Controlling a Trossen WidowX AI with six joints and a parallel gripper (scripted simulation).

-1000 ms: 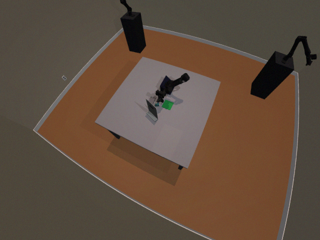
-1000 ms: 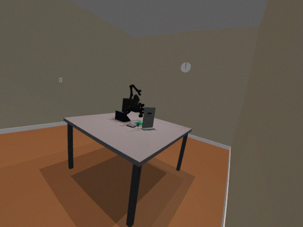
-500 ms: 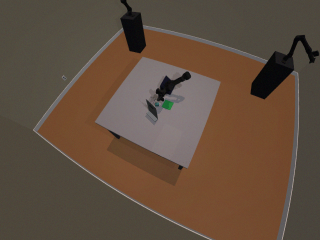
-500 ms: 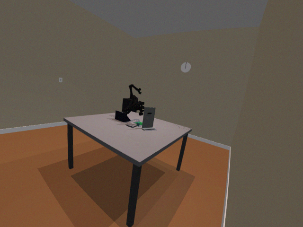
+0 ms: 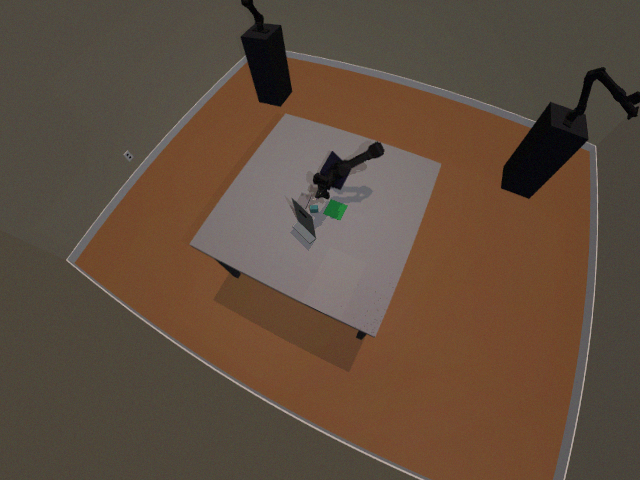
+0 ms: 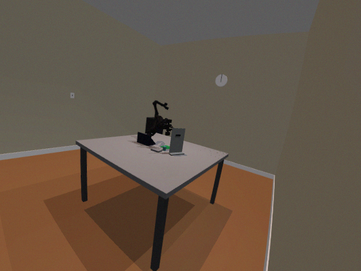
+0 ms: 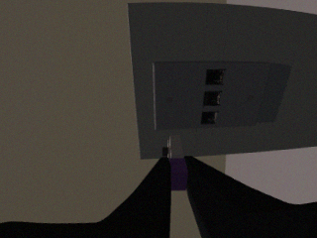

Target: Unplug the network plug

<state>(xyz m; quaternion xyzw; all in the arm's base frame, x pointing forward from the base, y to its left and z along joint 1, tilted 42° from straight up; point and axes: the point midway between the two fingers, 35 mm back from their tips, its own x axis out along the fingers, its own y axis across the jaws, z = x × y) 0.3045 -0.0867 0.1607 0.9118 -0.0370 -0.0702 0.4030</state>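
Right now the green marked square is 110 mm behind my gripper tip, 70 mm to the left of it and 250 mm below it. The rest, counted from my gripper tip: network plug (right at my gripper tip); then teal block (50 mm behind, 50 mm to the right, 230 mm below); then grey upright panel (100 mm ahead, 40 mm to the right, 130 mm below).
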